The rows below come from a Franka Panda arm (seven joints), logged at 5 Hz.
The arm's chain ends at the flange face. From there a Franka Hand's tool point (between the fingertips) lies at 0.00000 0.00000 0.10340 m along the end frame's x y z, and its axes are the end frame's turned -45 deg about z.
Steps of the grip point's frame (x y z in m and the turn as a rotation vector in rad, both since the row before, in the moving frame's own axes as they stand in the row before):
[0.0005, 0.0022, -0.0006, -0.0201, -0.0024, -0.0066]
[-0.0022, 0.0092, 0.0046, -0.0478, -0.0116, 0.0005]
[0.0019, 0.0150, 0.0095, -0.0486, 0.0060, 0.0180]
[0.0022, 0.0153, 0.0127, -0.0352, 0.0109, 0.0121]
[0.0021, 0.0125, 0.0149, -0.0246, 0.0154, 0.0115]
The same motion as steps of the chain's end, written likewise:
[0.0006, -0.0004, -0.0006, -0.0159, 0.0125, -0.0066]
[0.0023, 0.0037, 0.0047, -0.0420, 0.0256, 0.0005]
[0.0080, 0.0061, 0.0096, -0.0301, 0.0386, 0.0180]
[0.0090, 0.0075, 0.0128, -0.0172, 0.0326, 0.0121]
[0.0074, 0.0067, 0.0149, -0.0065, 0.0283, 0.0115]

